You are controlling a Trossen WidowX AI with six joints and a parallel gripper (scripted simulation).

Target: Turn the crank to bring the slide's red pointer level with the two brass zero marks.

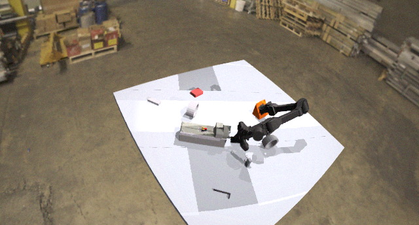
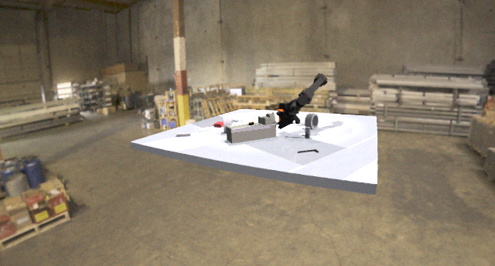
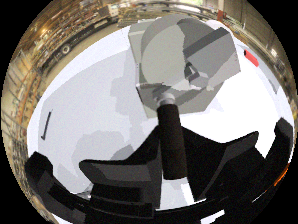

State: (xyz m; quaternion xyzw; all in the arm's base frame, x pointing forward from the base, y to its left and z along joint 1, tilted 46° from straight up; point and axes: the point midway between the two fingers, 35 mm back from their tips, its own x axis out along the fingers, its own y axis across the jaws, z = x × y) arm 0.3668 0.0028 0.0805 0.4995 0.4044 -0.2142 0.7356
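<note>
The dark crank handle lies 10 mm behind my gripper tip, 10 mm to the left of it and 30 mm above it. Round my gripper tip: hex key (260 mm ahead, 220 mm to the left, 40 mm below); then red pointer (90 mm ahead, 130 mm to the right, 40 mm above); then small clip (30 mm ahead, 160 mm to the left, 10 mm below).
</note>
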